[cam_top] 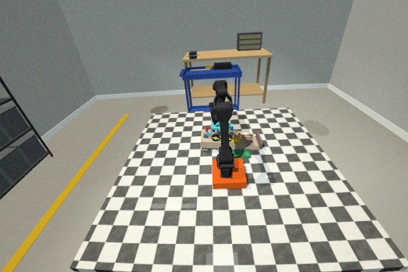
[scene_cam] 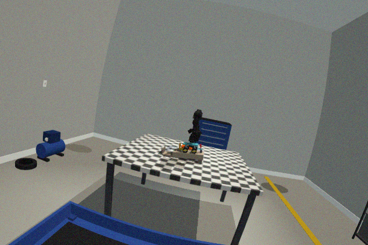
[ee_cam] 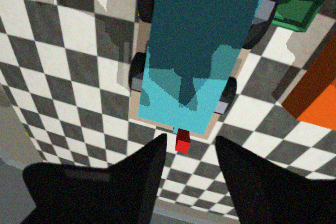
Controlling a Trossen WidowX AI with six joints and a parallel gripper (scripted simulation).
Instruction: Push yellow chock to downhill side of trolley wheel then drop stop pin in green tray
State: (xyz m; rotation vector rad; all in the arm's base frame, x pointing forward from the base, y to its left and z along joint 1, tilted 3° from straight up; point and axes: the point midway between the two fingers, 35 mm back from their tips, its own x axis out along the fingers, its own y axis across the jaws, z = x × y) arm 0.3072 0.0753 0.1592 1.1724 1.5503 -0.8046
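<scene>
Right now my gripper tip is 10 mm past the red-headed stop pin, 50 mm to the right of it and 60 mm above it. From my gripper tip the other things lie so: yellow chock: 20 mm behind, 140 mm to the right, 110 mm below; tan ramp: 20 mm ahead, 50 mm to the right, 140 mm below; cyan trolley: 20 mm ahead, 50 mm to the right, 80 mm below.
</scene>
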